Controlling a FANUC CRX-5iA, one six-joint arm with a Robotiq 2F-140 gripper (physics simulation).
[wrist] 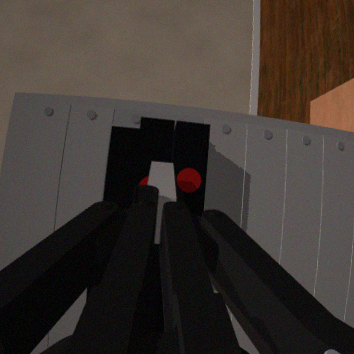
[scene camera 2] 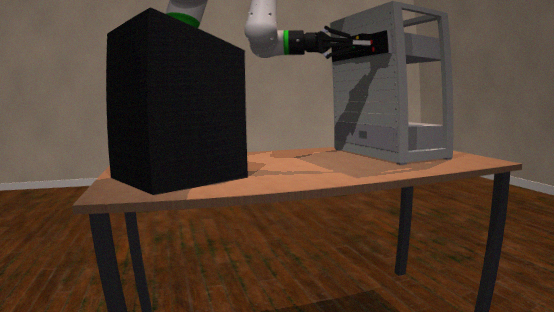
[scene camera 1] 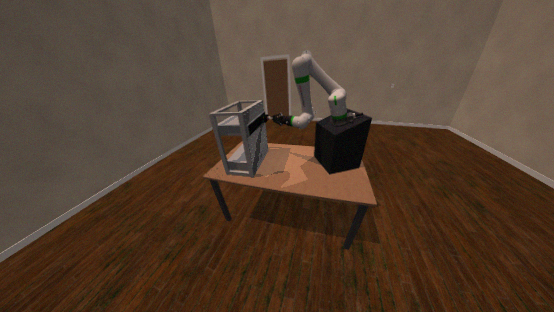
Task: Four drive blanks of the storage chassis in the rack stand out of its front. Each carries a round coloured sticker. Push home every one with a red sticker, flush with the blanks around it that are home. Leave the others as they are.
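Note:
The storage chassis (scene camera 1: 256,123) (scene camera 2: 384,44) is a black block high in the grey rack (scene camera 1: 245,142) (scene camera 2: 400,100) (wrist: 300,200). In the wrist view, one blank (wrist: 192,147) has a full red sticker (wrist: 189,180), and beside it a blank (wrist: 157,135) has a red sticker (wrist: 144,182) mostly hidden by the fingertip. Both look proud of the black face at their left. In scene view 2, a red sticker (scene camera 2: 373,49) and a yellow sticker (scene camera 2: 357,37) show; green is unclear. My gripper (scene camera 1: 269,118) (scene camera 2: 366,43) (wrist: 160,179) is shut and empty, its pale tip before the partly hidden sticker; contact is unclear.
The rack stands on the wooden table (scene camera 1: 325,187) (scene camera 2: 300,187). A black pedestal (scene camera 1: 342,145) (scene camera 2: 175,110) carries the arm at the other end. Grey panels lie beside the chassis, and open rack framing stands behind its front.

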